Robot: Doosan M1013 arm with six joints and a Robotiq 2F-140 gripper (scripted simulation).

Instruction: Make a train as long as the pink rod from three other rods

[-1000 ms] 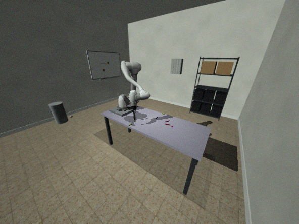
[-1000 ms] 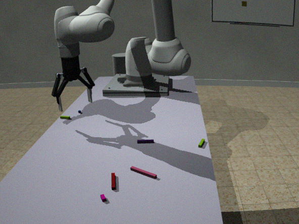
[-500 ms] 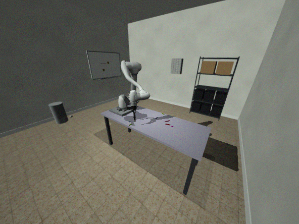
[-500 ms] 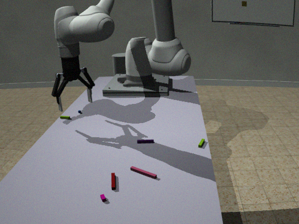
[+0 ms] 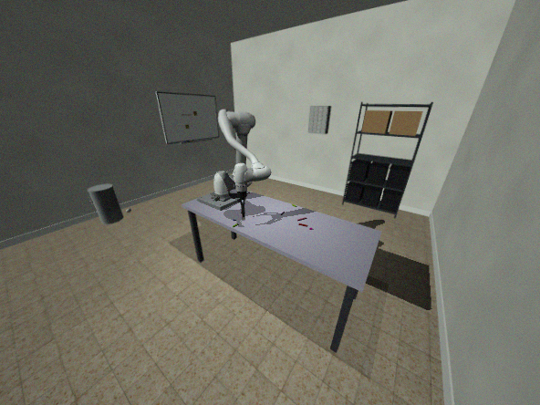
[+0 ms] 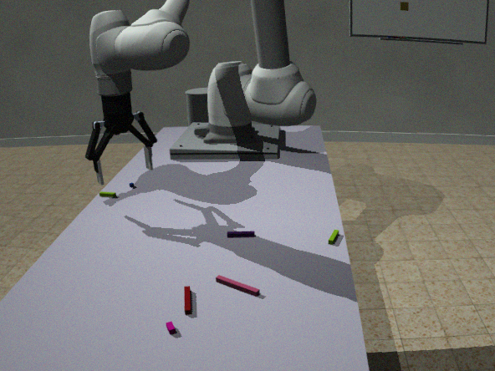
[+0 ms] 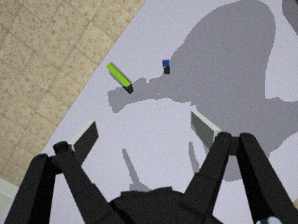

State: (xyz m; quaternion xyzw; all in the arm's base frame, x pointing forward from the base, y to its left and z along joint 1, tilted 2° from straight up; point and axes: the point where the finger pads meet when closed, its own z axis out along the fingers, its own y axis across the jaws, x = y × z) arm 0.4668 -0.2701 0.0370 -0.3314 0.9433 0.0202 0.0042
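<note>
Now: the blue rod 90 mm behind my hand, 70 mm below it and 10 mm to the right of it. Also, from my hand: red rod: 450 mm ahead, 210 mm to the left, 70 mm below; purple rod: 310 mm to the left, 220 mm ahead, 70 mm below; pink rod: 410 mm ahead, 300 mm to the left, 70 mm below.
</note>
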